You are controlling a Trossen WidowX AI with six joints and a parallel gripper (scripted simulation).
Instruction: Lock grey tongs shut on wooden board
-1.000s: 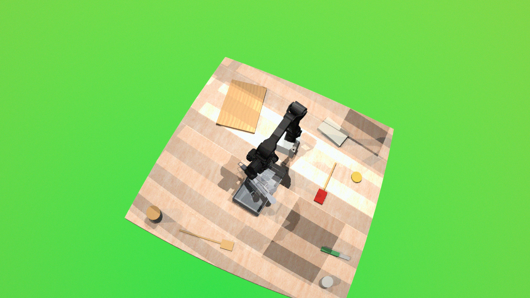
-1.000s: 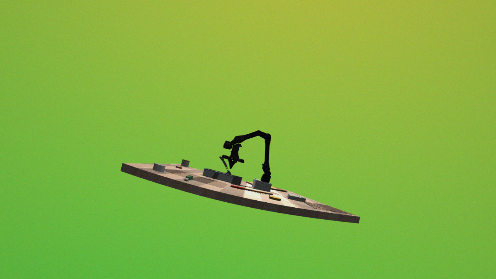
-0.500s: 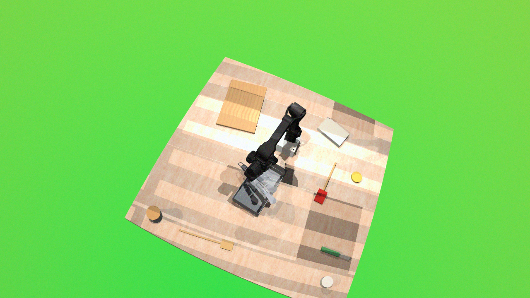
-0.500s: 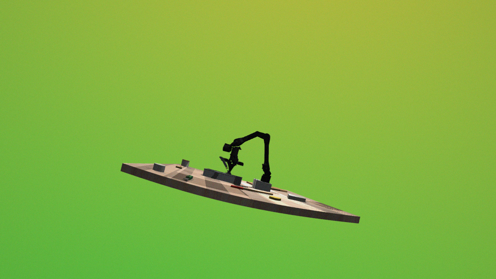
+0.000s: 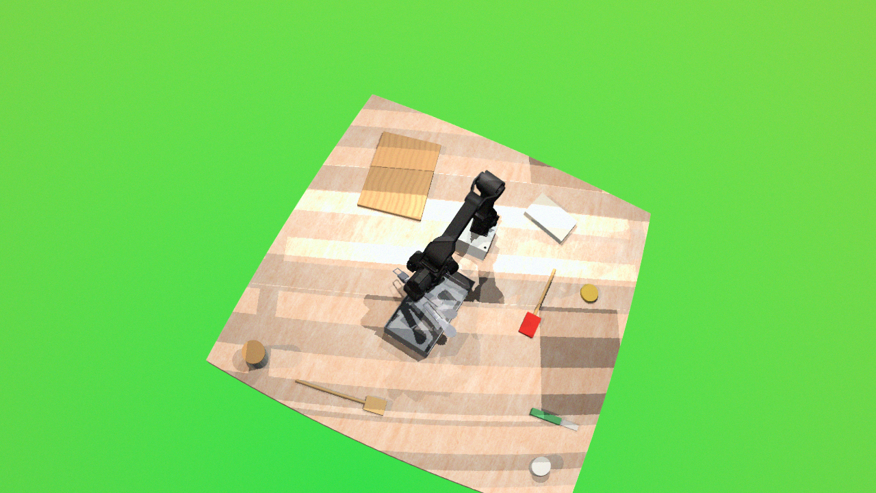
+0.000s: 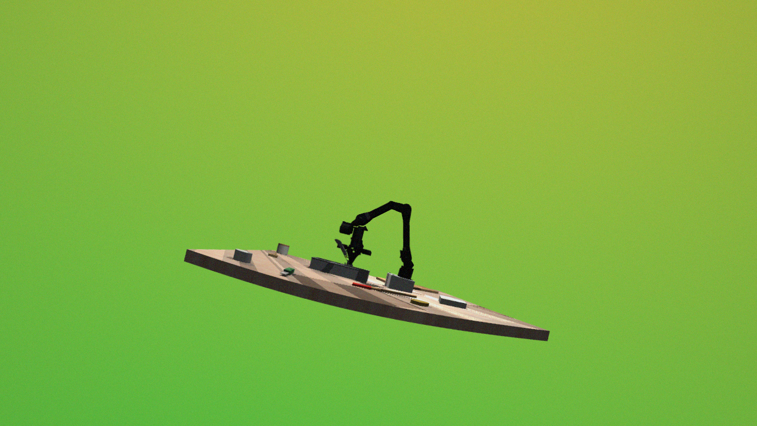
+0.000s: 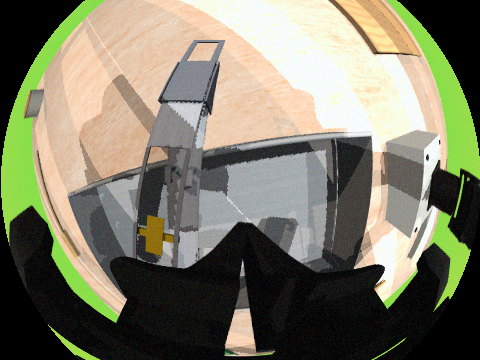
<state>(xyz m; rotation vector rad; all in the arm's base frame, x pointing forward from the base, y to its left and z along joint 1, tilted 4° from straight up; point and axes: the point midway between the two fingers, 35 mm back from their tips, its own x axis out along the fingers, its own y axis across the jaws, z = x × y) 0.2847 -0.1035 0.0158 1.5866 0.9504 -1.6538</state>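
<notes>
The roasting tin lies 5 cm ahead of my gripper tip, 2 cm to the left of it and 4 cm below it. Also, from my gripper tip: wooden board 43 cm behind, 24 cm to the right, 6 cm below; white block 46 cm behind, 36 cm to the left, 5 cm below.
</notes>
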